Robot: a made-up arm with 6 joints.
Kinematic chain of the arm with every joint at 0, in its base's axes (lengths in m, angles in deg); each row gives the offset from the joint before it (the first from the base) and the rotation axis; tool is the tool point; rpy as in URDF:
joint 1: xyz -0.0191 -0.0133 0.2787 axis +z
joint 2: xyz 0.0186 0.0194 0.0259 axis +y
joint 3: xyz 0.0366 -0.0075 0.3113 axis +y
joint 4: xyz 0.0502 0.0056 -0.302 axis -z
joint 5: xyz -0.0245 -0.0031 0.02 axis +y
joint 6: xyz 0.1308 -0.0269 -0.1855 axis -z
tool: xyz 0.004 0.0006 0.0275 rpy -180 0 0
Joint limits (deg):
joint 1: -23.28..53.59
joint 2: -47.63..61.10
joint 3: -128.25..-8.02
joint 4: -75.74..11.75
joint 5: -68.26..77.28
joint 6: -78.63..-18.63
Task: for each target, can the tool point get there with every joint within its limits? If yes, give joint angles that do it. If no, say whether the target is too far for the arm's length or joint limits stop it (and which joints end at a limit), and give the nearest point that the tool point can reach.
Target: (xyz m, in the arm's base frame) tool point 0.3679 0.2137 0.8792
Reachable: yes | joints 31.64 15.67 -117.13 -0.15 -27.27 -25.85
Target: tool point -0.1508 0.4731 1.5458
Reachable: no: too far | nearest point 0.0138 0.2004 1.0328 | short by 0.604 m
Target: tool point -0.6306 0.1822 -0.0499
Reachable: no: joint limits stop it (at a limit: joint 1, joint 2, joint 3, joint 4, joint 6) | nearest point -0.1076 0.1236 0.0923 | short by 0.545 m
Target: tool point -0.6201 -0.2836 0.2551
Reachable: no: joint limits stop it (at a limit: joint 1, joint 2, joint 3, joint 5, joint 6) | nearest point -0.1276 -0.0808 0.1855 | short by 0.537 m
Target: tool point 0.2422 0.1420 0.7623
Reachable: yes | joints 32.96 -38.57 -69.32 -17.46 37.19 -65.03
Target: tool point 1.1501 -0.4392 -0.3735
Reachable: no: too far | nearest point 0.6251 -0.2479 0.1023 | short by 0.734 m
